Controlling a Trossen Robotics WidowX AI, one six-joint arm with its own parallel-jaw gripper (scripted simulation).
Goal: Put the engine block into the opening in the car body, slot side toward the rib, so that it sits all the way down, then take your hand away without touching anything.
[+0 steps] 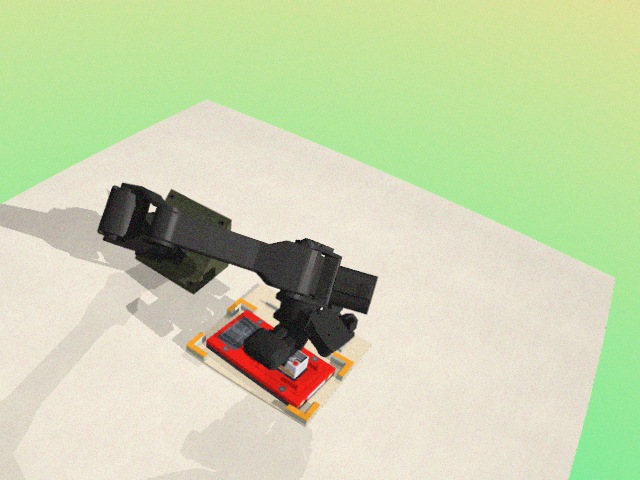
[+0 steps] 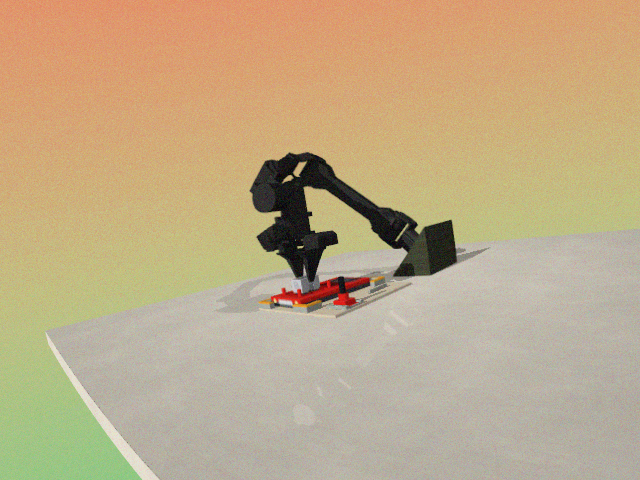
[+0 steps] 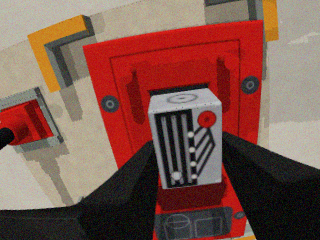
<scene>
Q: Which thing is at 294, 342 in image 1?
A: My gripper.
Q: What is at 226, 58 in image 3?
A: A red car body.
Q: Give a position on an engine block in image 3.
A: At 189, 149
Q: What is my gripper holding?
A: An engine block.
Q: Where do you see a red car body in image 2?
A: At 329, 289
</scene>
